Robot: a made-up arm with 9 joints. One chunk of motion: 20 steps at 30 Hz.
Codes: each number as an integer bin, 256 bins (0 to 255) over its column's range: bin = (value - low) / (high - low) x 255, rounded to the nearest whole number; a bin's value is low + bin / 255 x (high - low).
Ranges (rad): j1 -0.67..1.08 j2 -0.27..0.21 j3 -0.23..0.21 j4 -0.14..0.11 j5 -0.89..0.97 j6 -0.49..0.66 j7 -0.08..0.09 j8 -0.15..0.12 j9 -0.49..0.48
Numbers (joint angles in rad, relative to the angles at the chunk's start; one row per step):
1: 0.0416 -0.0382 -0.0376 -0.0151 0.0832 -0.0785 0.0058 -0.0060 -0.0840
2: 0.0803 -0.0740 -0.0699 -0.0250 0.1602 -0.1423 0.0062 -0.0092 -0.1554
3: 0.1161 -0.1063 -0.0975 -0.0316 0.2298 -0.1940 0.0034 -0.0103 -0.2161
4: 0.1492 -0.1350 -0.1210 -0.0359 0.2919 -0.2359 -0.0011 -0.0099 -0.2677
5: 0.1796 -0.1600 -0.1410 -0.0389 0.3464 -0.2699 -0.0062 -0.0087 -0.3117
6: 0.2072 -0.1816 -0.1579 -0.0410 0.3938 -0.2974 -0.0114 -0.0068 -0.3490
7: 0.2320 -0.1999 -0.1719 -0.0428 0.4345 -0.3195 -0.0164 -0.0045 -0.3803
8: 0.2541 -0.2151 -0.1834 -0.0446 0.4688 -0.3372 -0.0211 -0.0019 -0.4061
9: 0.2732 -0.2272 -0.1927 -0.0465 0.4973 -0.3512 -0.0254 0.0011 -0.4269
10: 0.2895 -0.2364 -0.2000 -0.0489 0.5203 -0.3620 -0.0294 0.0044 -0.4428
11: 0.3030 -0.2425 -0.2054 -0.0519 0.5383 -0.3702 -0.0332 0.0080 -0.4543
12: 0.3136 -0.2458 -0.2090 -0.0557 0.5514 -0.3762 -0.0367 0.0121 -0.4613
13: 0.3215 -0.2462 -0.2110 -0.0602 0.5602 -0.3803 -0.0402 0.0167 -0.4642
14: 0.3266 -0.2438 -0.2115 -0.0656 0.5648 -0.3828 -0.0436 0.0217 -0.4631
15: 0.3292 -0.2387 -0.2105 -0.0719 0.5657 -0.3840 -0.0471 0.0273 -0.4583
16: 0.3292 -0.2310 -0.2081 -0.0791 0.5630 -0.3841 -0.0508 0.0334 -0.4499
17: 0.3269 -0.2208 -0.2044 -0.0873 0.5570 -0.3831 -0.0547 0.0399 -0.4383
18: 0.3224 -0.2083 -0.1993 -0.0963 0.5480 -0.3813 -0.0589 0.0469 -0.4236
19: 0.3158 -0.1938 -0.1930 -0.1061 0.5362 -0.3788 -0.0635 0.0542 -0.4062
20: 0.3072 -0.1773 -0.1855 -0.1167 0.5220 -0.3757 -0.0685 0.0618 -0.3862
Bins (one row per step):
1: 104 123 112 127 133 91 129 136 107
2: 109 104 93 117 144 77 129 133 88
3: 115 87 77 111 154 66 125 132 72
4: 119 72 63 106 162 56 118 132 58
5: 124 58 52 103 170 49 111 133 47
6: 128 47 42 101 176 43 103 135 37
7: 131 37 34 99 182 38 95 137 29
8: 135 29 27 97 186 34 88 140 22
9: 137 23 22 95 190 31 82 143 17
10: 140 18 17 93 193 28 76 146 12
11: 142 15 14 90 196 27 70 149 9
12: 143 13 12 86 198 25 65 153 8
13: 144 13 11 81 199 24 60 157 7
14: 145 14 11 76 199 24 55 162 7
15: 146 17 11 69 200 24 49 167 8
16: 146 21 13 62 199 23 44 173 11
17: 145 26 15 54 198 24 38 179 14
18: 145 33 18 45 197 24 32 186 17
19: 144 40 21 35 196 25 25 193 22
20: 142 49 26 24 194 25 17 200 27

